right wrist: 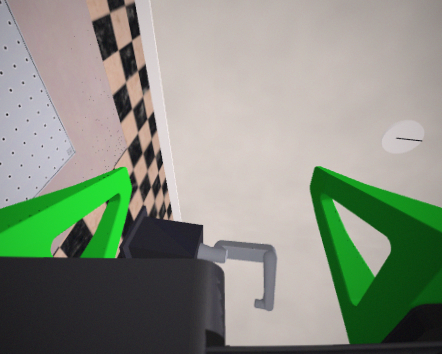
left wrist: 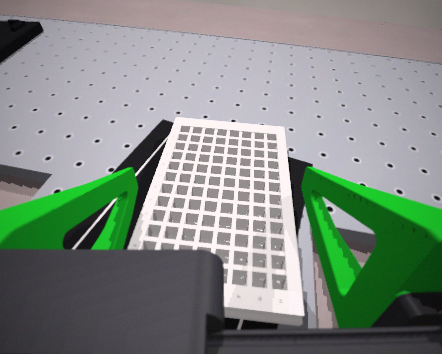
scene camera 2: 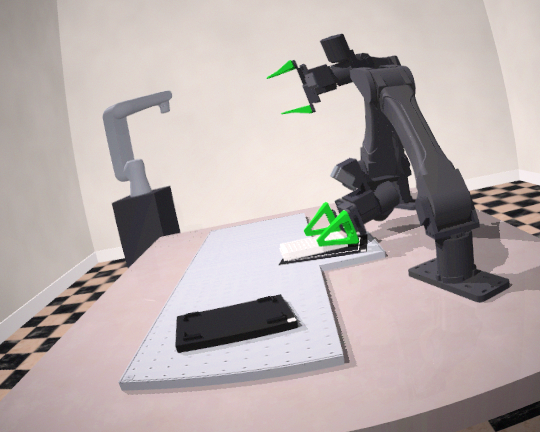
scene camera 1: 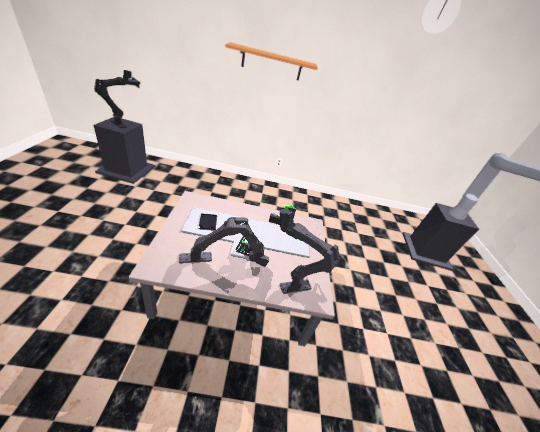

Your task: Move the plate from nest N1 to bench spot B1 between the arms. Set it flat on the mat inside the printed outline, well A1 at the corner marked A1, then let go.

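Where they show: left gripper, fingertip midpoint: (left wrist: 219, 176) (scene camera 2: 311, 238); right gripper, fingertip midpoint: (right wrist: 220, 177) (scene camera 2: 274, 95); left arm's base at its link origin: (scene camera 2: 456, 280) (scene camera 1: 195, 257); right arm's base at its link origin: (scene camera 2: 401, 204) (scene camera 1: 295, 286).
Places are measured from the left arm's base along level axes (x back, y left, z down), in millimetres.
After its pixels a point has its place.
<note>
The white plate (scene camera 2: 295, 248) @(x -128, y -363, z -29 mm) (left wrist: 225, 195) @(x -86, y -377, z -23 mm) rests on the black mat (left wrist: 144, 146) @(x -143, y -323, z -15 mm). In the left wrist view it looks turned against the mat. A stretch of white outline shows along its left side, with a gap widening towards the camera. The A1 mark cannot be made out. My left gripper (scene camera 2: 313, 238) @(x -89, y -373, z -37 mm) (left wrist: 219, 176) @(x -89, y -373, z -37 mm) is open, its green fingers on either side of the plate, apart from its long sides. My right gripper (scene camera 2: 275, 95) @(x -37, y -568, z -347 mm) (right wrist: 220, 177) @(x -37, y -568, z -347 mm) is open and empty, high above the table. Black nest N1 (scene camera 1: 207, 221) @(x -319, y -90, z -25 mm) (scene camera 2: 230, 325) @(x -333, y -71, z -25 mm) holds no plate.
The nest stands on the light perforated board (scene camera 1: 287, 240) @(x -108, y -661, z -13 mm) (scene camera 2: 240, 372) @(x -355, y 54, z -13 mm), which lies on the pinkish table (scene camera 1: 165, 260) @(x 9, y 177, z 0 mm) (scene camera 2: 425, 340) @(x -148, y 119, z 0 mm). My right arm is raised above the far side in scene camera 2. Two other arms stand on dark pedestals (scene camera 1: 120, 147) (scene camera 1: 442, 232) away from the table.
</note>
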